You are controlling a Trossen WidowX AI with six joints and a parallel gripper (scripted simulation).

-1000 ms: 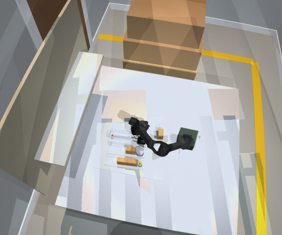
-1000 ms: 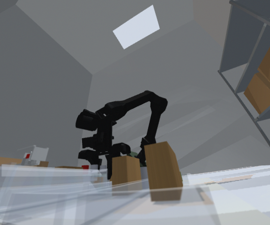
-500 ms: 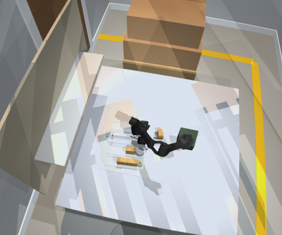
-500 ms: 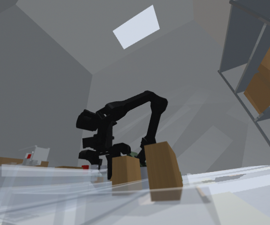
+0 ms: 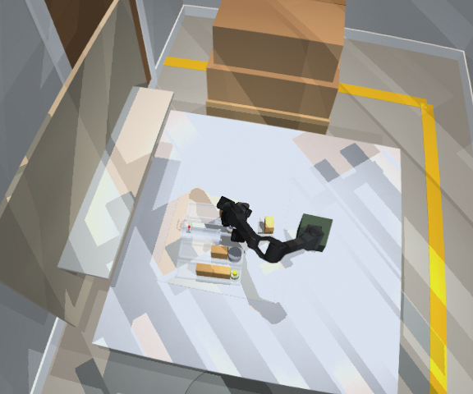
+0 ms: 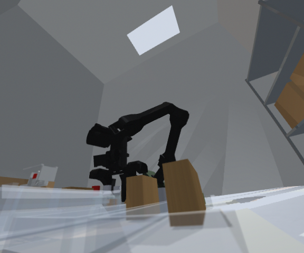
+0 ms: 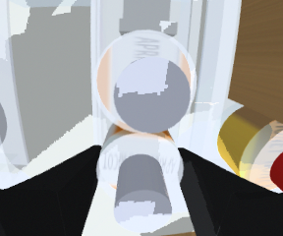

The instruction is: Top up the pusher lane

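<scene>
The grey jar is 130 mm to the left of my gripper tip. The rest, counted from my gripper tip: red mark (230 mm ahead, 50 mm to the left, 40 mm above); sprung lane (150 mm ahead, 30 mm to the left, 10 mm below).
</scene>
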